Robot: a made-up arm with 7 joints. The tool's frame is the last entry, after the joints. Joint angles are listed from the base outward.
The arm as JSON. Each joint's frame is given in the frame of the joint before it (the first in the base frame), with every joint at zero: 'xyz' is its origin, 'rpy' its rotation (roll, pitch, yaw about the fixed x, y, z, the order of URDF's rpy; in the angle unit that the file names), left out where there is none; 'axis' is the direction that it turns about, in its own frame. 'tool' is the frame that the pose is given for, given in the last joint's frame.
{
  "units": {
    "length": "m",
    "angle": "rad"
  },
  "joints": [
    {
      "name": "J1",
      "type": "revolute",
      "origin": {
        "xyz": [
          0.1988,
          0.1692,
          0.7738
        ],
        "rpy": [
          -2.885,
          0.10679,
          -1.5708
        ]
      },
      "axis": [
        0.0,
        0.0,
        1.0
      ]
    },
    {
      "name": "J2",
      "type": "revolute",
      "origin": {
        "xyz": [
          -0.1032,
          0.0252,
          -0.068
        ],
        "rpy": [
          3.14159,
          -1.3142,
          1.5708
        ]
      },
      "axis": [
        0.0,
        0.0,
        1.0
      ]
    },
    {
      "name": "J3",
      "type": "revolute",
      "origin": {
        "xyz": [
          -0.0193,
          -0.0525,
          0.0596
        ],
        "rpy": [
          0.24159,
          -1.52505,
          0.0
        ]
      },
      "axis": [
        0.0,
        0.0,
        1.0
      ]
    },
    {
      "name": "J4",
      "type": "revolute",
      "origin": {
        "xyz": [
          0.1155,
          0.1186,
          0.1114
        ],
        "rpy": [
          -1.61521,
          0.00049,
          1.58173
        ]
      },
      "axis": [
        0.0,
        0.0,
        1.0
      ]
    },
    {
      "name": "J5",
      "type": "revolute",
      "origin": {
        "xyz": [
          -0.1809,
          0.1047,
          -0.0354
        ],
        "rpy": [
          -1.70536,
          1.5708,
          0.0
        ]
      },
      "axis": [
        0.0,
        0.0,
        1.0
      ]
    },
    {
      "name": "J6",
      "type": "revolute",
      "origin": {
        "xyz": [
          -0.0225,
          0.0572,
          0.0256
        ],
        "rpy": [
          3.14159,
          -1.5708,
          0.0
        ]
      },
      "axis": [
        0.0,
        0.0,
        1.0
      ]
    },
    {
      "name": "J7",
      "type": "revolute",
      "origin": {
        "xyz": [
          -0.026,
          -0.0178,
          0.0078
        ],
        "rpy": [
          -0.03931,
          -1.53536,
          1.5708
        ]
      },
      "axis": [
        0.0,
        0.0,
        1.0
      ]
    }
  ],
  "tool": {
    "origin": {
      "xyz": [
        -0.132,
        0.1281,
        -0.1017
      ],
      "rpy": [
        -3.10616,
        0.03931,
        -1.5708
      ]
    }
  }
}
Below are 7 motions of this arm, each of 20 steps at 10 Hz.
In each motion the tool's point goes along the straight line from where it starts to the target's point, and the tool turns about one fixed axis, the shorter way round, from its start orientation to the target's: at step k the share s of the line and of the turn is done. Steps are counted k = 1, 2, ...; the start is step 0. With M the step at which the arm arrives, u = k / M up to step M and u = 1 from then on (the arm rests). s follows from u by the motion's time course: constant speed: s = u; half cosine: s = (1 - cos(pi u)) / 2; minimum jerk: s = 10 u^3 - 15 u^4 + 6 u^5.
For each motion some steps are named. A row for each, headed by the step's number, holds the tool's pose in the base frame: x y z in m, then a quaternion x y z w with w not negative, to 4 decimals.
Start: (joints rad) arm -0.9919 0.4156 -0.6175 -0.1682 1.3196 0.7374 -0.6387
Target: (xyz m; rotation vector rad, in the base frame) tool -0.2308 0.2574 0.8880 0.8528 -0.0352 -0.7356
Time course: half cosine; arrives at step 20
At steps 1, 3, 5, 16, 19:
1: -0.1086 0.2664 0.8902 0.4912 -0.3556 -0.5463 0.5778
3: -0.1145 0.2660 0.8901 0.4896 -0.3404 -0.5394 0.5946
5: -0.1258 0.2651 0.8899 0.4857 -0.3111 -0.5253 0.6256
16: -0.2191 0.2583 0.8882 0.4172 -0.0507 -0.3721 0.8276
19: -0.2300 0.2575 0.8880 0.4051 -0.0189 -0.3502 0.8444

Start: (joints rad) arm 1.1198 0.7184 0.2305 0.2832 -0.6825 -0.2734 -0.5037
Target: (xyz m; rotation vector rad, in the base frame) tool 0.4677 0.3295 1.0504 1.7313 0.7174 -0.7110
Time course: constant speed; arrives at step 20
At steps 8, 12, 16, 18, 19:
8: 0.4096 0.3577 1.0332 0.7018 0.4038 -0.3974 0.4319
12: 0.4289 0.3483 1.0389 0.7131 0.3710 -0.3658 0.4691
16: 0.4483 0.3389 1.0447 0.7217 0.3369 -0.3330 0.5047
18: 0.4580 0.3342 1.0475 0.7251 0.3194 -0.3161 0.5218
19: 0.4629 0.3319 1.0490 0.7266 0.3105 -0.3075 0.5302

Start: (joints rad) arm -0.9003 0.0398 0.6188 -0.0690 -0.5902 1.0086 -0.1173
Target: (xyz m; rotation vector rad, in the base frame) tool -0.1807 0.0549 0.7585 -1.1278 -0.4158 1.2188
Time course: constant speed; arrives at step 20
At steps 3, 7, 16, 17, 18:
3: -0.2684 0.1101 0.8797 -0.2674 0.1342 0.2950 0.9074
7: -0.2478 0.0971 0.8512 -0.3310 0.0596 0.3624 0.8692
16: -0.2013 0.0679 0.7870 -0.4539 -0.1100 0.4920 0.7347
17: -0.1962 0.0646 0.7799 -0.4655 -0.1286 0.5042 0.7159
18: -0.1910 0.0614 0.7728 -0.4766 -0.1470 0.5159 0.6965

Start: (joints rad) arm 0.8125 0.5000 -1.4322 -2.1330 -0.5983 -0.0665 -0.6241
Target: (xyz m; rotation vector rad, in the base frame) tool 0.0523 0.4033 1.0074 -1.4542 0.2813 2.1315
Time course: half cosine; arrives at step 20
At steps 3, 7, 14, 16, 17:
3: 0.1389 0.4659 0.8299 0.1042 -0.1719 0.9715 0.1253
7: 0.1189 0.4515 0.8709 -0.0533 -0.1112 0.9779 0.1686
14: 0.0712 0.4170 0.9687 -0.4134 0.0437 0.8748 0.2490
16: 0.0610 0.4096 0.9895 -0.4827 0.0765 0.8325 0.2609
17: 0.0573 0.4069 0.9972 -0.5074 0.0885 0.8152 0.2649

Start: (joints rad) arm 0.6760 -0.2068 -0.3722 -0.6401 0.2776 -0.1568 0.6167
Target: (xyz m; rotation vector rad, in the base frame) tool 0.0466 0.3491 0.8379 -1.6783 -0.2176 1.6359
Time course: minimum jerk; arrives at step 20
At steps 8, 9, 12, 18, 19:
8: 0.1068 0.2859 0.8469 -0.5849 -0.2461 0.7396 0.2243
9: 0.0989 0.2942 0.8457 -0.5969 -0.2258 0.7295 0.2463
12: 0.0746 0.3197 0.8421 -0.6294 -0.1615 0.6930 0.3122
18: 0.0474 0.3483 0.8380 -0.6578 -0.0874 0.6433 0.3819
19: 0.0467 0.3490 0.8379 -0.6583 -0.0856 0.6420 0.3836

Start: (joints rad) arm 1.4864 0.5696 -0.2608 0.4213 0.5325 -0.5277 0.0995
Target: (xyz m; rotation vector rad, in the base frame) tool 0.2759 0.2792 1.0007 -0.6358 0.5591 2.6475
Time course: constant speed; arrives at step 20
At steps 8, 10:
8: 0.2894 0.2929 0.9859 -0.6194 0.1950 0.7220 0.2388
10: 0.2872 0.2906 0.9884 -0.5606 0.1984 0.7697 0.2322

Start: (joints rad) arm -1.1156 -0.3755 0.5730 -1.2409 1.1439 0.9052 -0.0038
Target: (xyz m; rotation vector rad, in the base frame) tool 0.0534 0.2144 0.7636 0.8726 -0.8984 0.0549
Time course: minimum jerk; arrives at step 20
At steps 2, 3, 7, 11, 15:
2: 0.0844 0.1854 0.8849 0.4049 -0.1990 -0.2906 0.8438
3: 0.0838 0.1859 0.8827 0.4055 -0.2034 -0.2851 0.8443
7: 0.0773 0.1920 0.8572 0.4112 -0.2535 -0.2205 0.8474
11: 0.0661 0.2025 0.8134 0.4145 -0.3354 -0.1064 0.8393
15: 0.0566 0.2114 0.7763 0.4109 -0.3997 -0.0080 0.8194

